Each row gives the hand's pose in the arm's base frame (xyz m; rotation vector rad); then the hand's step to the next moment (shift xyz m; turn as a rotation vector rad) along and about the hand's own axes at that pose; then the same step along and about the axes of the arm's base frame.
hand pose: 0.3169 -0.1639 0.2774 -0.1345 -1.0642 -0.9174
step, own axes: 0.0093 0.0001 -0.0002 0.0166 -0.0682 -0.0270
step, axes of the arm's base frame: 0.0018 -0.0054 0.0073 -0.0264 -0.0668 -0.0224
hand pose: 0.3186 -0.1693 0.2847 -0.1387 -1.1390 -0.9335
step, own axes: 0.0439 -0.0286 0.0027 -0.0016 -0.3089 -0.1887
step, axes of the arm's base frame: -0.0174 -0.0413 0.0273 -0.0800 -0.2947 -0.1944
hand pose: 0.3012 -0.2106 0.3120 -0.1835 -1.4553 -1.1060
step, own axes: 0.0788 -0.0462 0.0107 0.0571 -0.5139 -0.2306
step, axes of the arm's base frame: -0.0586 -0.0549 0.0449 -0.2054 -0.4607 -0.2570
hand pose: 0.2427 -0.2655 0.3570 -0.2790 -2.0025 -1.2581
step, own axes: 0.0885 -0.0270 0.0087 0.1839 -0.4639 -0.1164
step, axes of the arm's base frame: -0.0806 -0.0232 0.0401 -0.3216 -0.3639 -0.1635
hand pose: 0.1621 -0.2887 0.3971 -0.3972 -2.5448 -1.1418
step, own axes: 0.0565 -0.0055 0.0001 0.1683 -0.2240 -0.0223
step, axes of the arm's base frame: -0.0535 0.0033 0.0188 -0.2336 -0.1405 -0.0685
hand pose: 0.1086 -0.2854 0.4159 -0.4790 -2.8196 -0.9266
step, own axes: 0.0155 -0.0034 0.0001 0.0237 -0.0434 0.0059
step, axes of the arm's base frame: -0.0157 0.0014 0.0015 -0.0372 -0.0234 -0.0235
